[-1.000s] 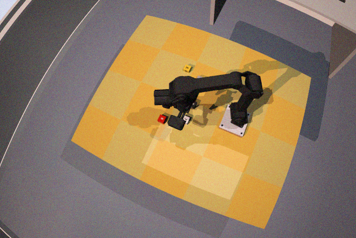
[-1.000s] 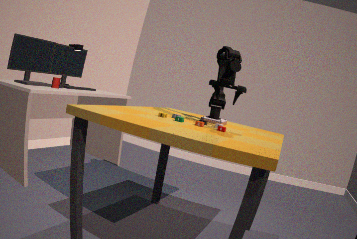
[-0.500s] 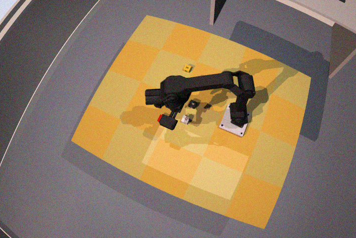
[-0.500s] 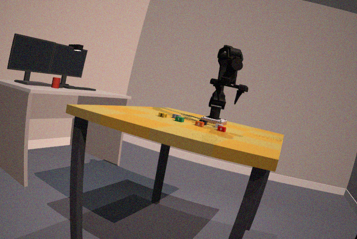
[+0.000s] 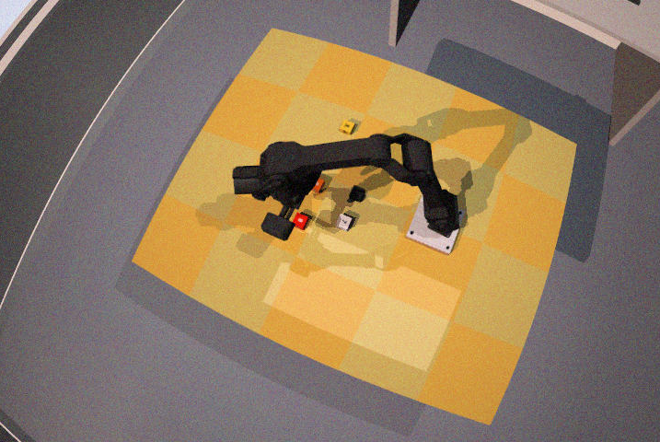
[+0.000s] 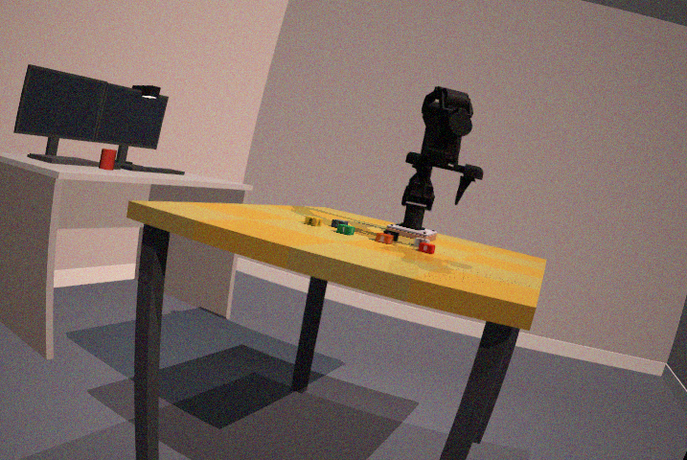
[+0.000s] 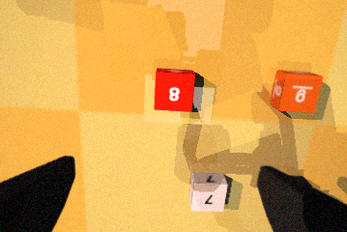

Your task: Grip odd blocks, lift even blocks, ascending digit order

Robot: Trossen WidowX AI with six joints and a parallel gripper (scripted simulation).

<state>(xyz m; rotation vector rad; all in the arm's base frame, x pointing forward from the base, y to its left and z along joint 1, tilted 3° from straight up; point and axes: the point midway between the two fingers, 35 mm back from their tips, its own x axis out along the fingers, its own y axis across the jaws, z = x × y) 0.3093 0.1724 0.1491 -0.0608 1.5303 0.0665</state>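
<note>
The green block is 20 cm to the right of my gripper tip, 11 cm below it and 4 cm ahead of it. From my gripper tip the other things lie so: white block (11 cm below, 9 cm behind, 5 cm to the right); orange block (11 cm to the right, 11 cm below, 2 cm ahead); red block (11 cm below, 1 cm ahead).
</note>
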